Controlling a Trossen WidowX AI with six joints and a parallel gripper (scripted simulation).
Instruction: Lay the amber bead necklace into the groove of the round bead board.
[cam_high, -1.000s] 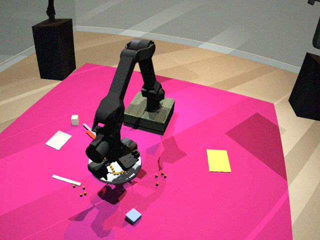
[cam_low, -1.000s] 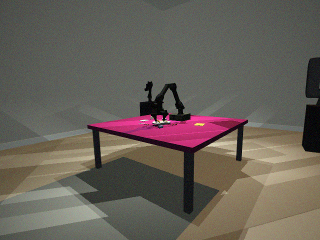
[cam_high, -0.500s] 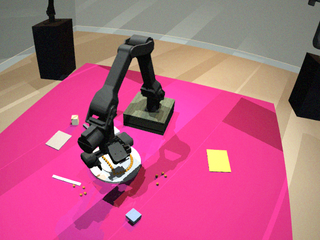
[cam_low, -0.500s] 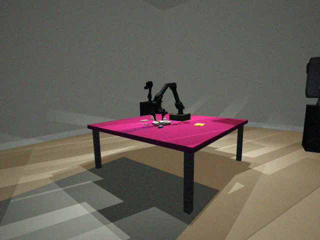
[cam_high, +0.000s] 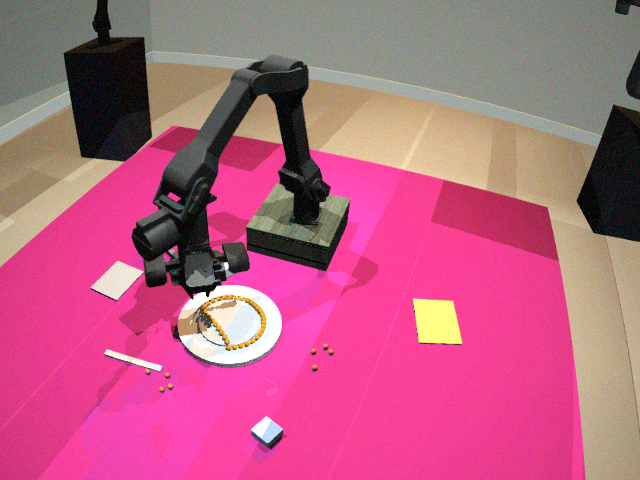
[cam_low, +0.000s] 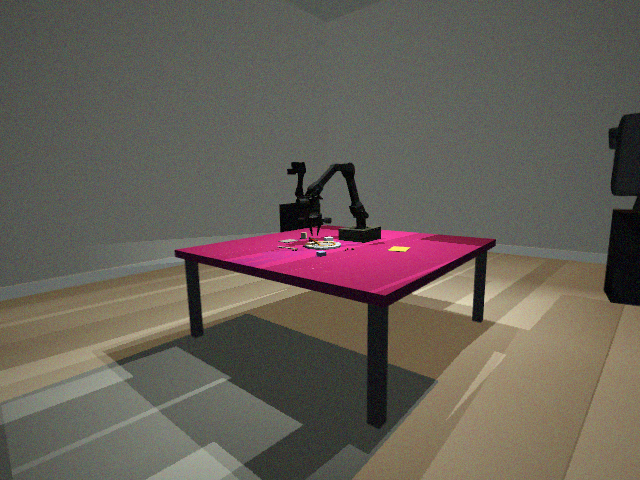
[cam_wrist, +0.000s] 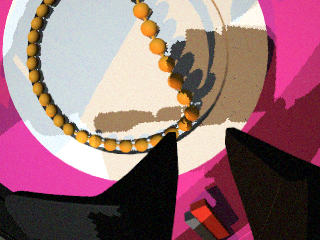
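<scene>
My gripper tip is now 10 mm short of the round bead board, 60 mm to the right of it and 40 mm above it. Also, from my gripper tip: white block (140 mm behind, 40 mm below); red-handled tool (120 mm behind, 90 mm to the right, 50 mm below); white strip (140 mm ahead, 90 mm to the right, 50 mm below).
</scene>
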